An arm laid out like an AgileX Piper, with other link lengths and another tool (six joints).
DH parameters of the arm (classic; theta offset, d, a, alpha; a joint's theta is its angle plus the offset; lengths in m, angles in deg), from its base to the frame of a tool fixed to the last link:
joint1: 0 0.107 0 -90
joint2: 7.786 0 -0.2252 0
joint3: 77.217 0 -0.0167 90
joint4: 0 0.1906 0 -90
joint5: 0 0 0 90
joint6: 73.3 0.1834 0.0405 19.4
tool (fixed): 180 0.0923 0 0
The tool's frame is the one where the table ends.
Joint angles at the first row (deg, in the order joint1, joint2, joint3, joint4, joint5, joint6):
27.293, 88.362, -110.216, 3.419, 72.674, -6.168
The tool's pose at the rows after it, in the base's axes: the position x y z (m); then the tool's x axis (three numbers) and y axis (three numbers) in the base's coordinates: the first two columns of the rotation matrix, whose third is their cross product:
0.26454 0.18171 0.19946 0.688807 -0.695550 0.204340 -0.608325 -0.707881 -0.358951
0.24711 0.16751 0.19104 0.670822 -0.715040 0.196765 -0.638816 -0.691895 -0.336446
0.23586 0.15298 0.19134 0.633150 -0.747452 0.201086 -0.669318 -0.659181 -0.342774
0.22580 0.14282 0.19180 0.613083 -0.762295 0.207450 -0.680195 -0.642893 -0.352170
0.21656 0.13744 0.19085 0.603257 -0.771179 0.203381 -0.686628 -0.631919 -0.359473
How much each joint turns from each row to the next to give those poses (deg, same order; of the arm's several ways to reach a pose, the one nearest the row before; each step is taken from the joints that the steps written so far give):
0.002, -5.192, 7.177, -0.490, 0.002, 1.237
-0.003, -4.984, 6.398, -1.258, -0.001, 1.763
0.003, -4.939, 4.455, -2.057, 0.000, 2.651
-0.001, -4.101, 3.448, -1.110, 0.001, 1.170
0.001, -3.121, 2.767, -0.235, -0.001, 0.790

